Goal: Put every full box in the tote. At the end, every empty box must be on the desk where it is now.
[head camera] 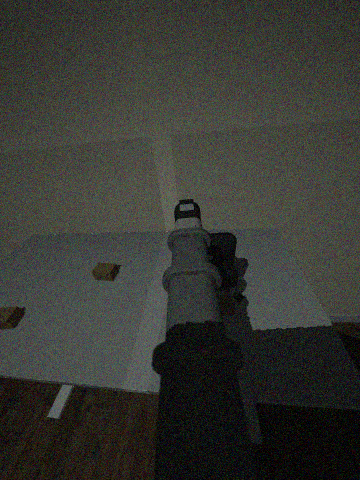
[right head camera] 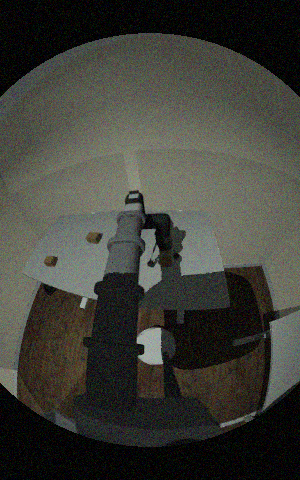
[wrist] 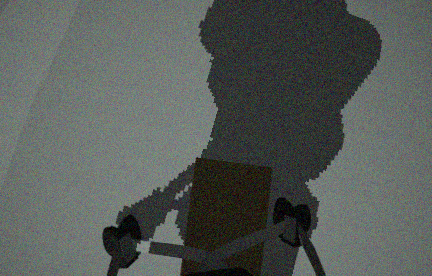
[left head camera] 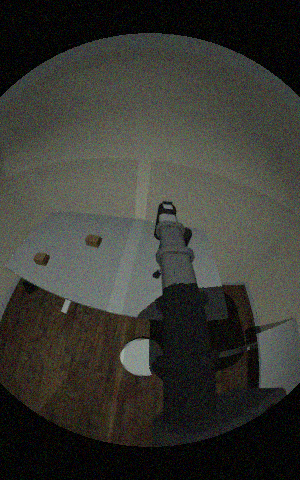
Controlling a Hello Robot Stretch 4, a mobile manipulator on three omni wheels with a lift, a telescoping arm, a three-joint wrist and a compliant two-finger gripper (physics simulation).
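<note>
A brown box (right head camera: 166, 259) (wrist: 227, 205) lies in the arm's shadow on the pale desk (head camera: 60, 340) (left head camera: 105, 270) (right head camera: 75, 272). My gripper (wrist: 208, 223) (right head camera: 164, 256) is open, with its fingertips apart on either side of the box in the wrist view; the box's near end is cut off there. Contact with it cannot be told. A second box (head camera: 106, 271) (left head camera: 93, 240) (right head camera: 94, 237) lies left of the arm. A third box (head camera: 10, 317) (left head camera: 41, 258) (right head camera: 50, 260) lies farther left, nearer the front edge. Whether any box is full cannot be told. I cannot make out the tote.
The telescoping arm (head camera: 192, 300) (left head camera: 177, 270) (right head camera: 124, 257) reaches over the desk and hides part of it. A white round patch (left head camera: 135, 357) (right head camera: 150, 346) and a white strip (head camera: 60, 401) show on the wooden floor. A pale surface (left head camera: 277, 355) (right head camera: 287, 350) stands at the far right.
</note>
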